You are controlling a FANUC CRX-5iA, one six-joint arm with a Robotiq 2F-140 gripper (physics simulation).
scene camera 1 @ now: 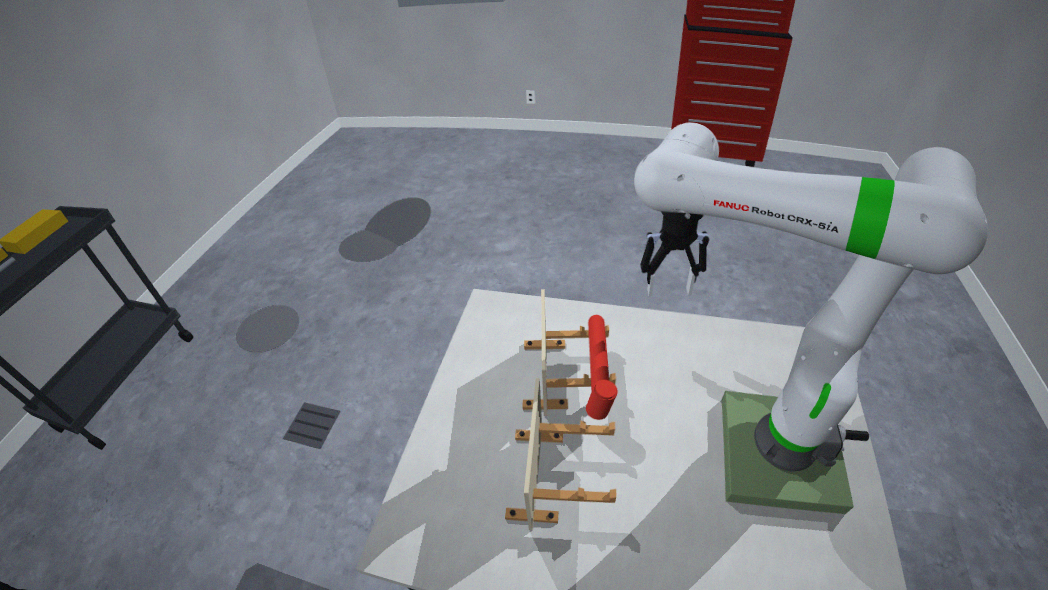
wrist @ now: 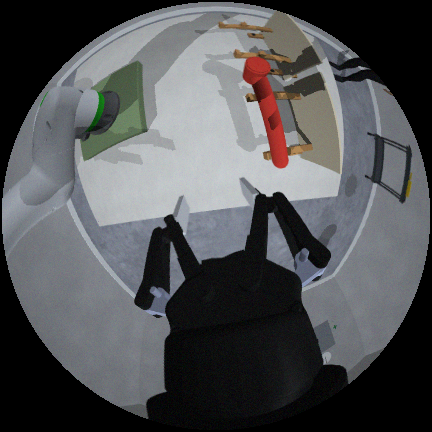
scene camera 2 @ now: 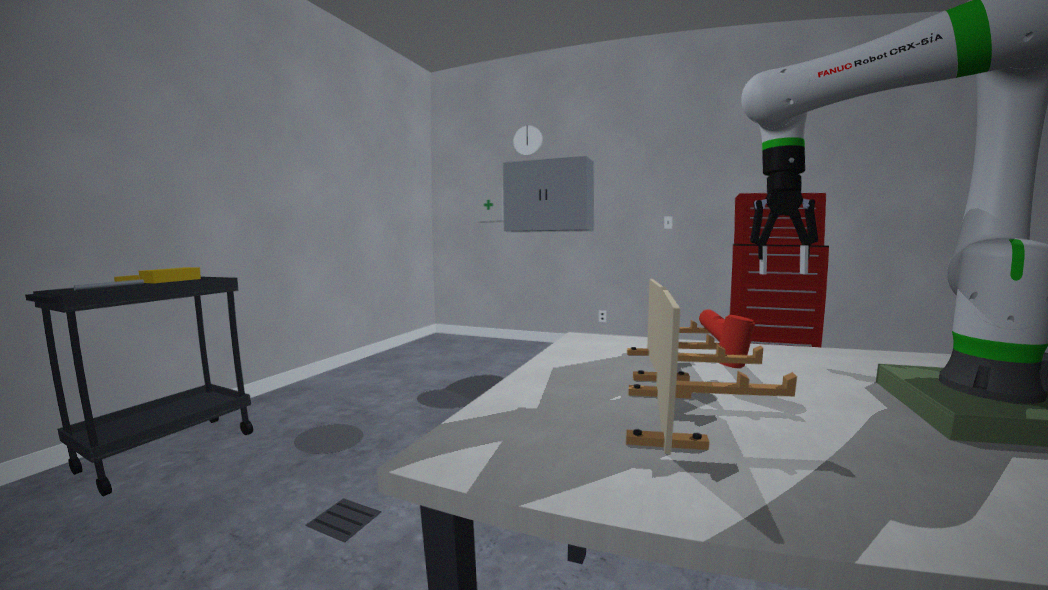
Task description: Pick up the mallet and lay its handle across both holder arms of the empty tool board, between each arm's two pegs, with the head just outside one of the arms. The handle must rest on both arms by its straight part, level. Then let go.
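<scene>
The red mallet (scene camera 1: 599, 351) (scene camera 2: 737, 337) (wrist: 273, 125) lies with its handle across both wooden arms of the far tool board (scene camera 1: 543, 315) (wrist: 317, 122). The handle appears between each arm's pegs and looks about level, though the contacts are partly hidden. Its head is just outside the arm nearer the other board, in the gap between the boards. The near tool board (scene camera 1: 533, 454) (scene camera 2: 669, 366) (wrist: 292, 37) has two bare arms. My gripper (scene camera 1: 668, 290) (scene camera 2: 783, 269) (wrist: 213, 193) is open and empty, above and to the side of the mallet's handle end, clear of it.
Both boards stand on the pale table (scene camera 1: 660, 351) (scene camera 2: 469, 480) (wrist: 200, 150). The arm's green base block (scene camera 1: 748, 487) (scene camera 2: 960, 428) (wrist: 130, 100) is to their right in the scene views. A red drawer cabinet (scene camera 1: 733, 87) (scene camera 2: 777, 307) stands behind, and a dark trolley (scene camera 2: 220, 286) at the left.
</scene>
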